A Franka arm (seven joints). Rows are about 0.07 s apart.
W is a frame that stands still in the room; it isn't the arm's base.
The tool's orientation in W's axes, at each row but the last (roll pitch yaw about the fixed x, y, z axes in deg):
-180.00, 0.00, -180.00
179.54, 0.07, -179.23
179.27, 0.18, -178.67
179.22, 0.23, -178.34
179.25, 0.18, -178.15
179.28, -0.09, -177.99
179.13, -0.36, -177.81
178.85, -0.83, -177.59
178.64, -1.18, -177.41
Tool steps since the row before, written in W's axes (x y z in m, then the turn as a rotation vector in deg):
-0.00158, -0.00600, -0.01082, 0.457, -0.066, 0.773
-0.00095, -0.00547, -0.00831, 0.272, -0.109, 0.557
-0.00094, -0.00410, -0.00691, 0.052, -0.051, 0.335
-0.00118, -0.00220, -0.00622, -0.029, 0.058, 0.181
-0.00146, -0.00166, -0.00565, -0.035, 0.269, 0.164
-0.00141, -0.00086, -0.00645, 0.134, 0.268, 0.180
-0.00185, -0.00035, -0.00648, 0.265, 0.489, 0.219
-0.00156, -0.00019, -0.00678, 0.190, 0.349, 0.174
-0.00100, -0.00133, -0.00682, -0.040, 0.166, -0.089
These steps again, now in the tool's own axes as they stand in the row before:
0.00158, -0.00600, 0.01082, -0.457, -0.066, -0.773
0.00103, -0.00552, 0.00826, -0.271, -0.108, -0.558
0.00106, -0.00416, 0.00685, -0.052, -0.048, -0.335
0.00127, -0.00225, 0.00618, 0.027, 0.061, -0.180
0.00153, -0.00169, 0.00562, 0.026, 0.272, -0.161
0.00143, -0.00089, 0.00644, -0.143, 0.265, -0.177
0.00182, -0.00038, 0.00649, -0.282, 0.482, -0.213
0.00147, -0.00026, 0.00680, -0.202, 0.344, -0.170
0.00092, -0.00145, 0.00681, 0.031, 0.165, 0.094

